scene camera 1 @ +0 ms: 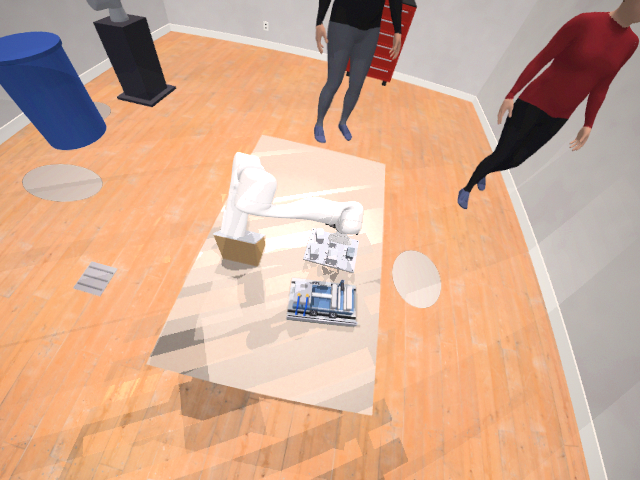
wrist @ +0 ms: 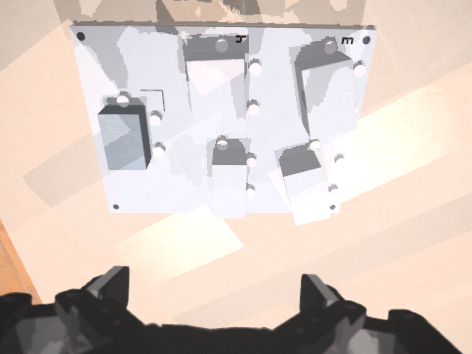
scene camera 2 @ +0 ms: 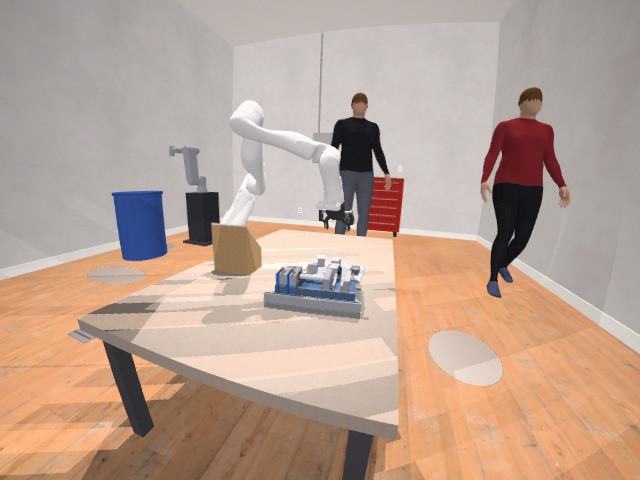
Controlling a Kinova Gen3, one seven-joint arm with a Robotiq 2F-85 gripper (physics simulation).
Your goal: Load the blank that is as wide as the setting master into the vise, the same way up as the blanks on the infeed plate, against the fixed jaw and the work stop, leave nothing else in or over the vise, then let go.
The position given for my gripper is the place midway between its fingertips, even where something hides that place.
Observation:
My gripper (wrist: pixel 215 288) is open and holds nothing. Also in view: a setting master (wrist: pixel 124 130). Further things: a white infeed plate (scene camera 1: pixel 344 264).
The white infeed plate also shows in the wrist view (wrist: pixel 112 59).

